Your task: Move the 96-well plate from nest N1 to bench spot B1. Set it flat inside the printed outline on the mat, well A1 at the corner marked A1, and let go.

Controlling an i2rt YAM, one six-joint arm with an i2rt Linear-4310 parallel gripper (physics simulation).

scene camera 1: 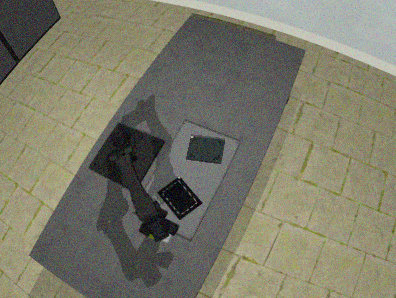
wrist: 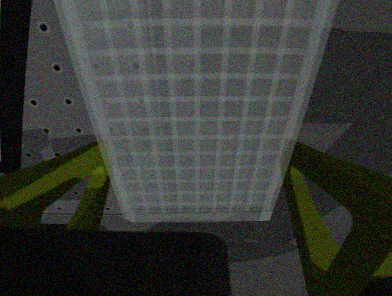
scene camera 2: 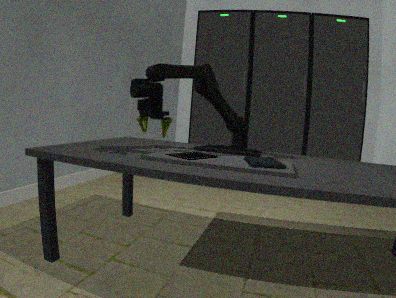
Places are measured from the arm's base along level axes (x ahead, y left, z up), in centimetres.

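Pixels of known places: gripper, fingertip midpoint: point(wrist: 196, 148) point(scene camera 2: 154, 136); arm's base, origin of the base link: point(scene camera 2: 237, 149).
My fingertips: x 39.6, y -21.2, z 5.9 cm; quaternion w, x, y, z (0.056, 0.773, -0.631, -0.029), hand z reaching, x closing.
Observation:
For each thing: its top centre in the pictures, then the offset to it from my fingertips. "spot": a spot on its surface instead. Level surfaces: height alone.
- clear 96-well plate, middle of its top: point(wrist: 197, 138) point(scene camera 2: 152, 132) dx +1.8, dy +0.4, dz +1.4 cm
- grey perforated mat, its level: dz -5.8 cm
- black bench spot B1, surface spot: point(scene camera 2: 191, 155) point(scene camera 1: 180, 199) spot: dx -0.8, dy +17.3, dz -5.6 cm
- Nest N1, middle of its top: point(scene camera 2: 264, 159) point(scene camera 1: 205, 148) dx -6.5, dy +43.6, dz -4.0 cm
- long grey table, its level: dz -7.1 cm
My gripper point(scene camera 1: 158, 232) point(scene camera 2: 153, 126) point(wrist: 196, 148) is shut on the clear 96-well plate point(wrist: 196, 95), its green fingers on the plate's two long sides. A pale sliver of the plate point(scene camera 1: 165, 239) shows under the gripper in scene camera 1; in scene camera 2 I cannot make it out. The gripper hangs high above the near end of the grey perforated mat point(scene camera 1: 204, 179) point(scene camera 2: 223, 165) point(wrist: 55, 95). The black bench spot B1 point(scene camera 1: 179, 198) point(scene camera 2: 191, 155) with its white outline lies just beside it. Nest N1 point(scene camera 1: 205, 149) point(scene camera 2: 265, 161) stands empty further along the mat.
The arm's dark base plate point(scene camera 1: 105, 160) lies beside the mat on the long grey table point(scene camera 1: 223, 64) point(scene camera 2: 95, 154). Tall dark cabinets point(scene camera 2: 278, 83) stand behind the table. The table's near edge is close to the gripper.

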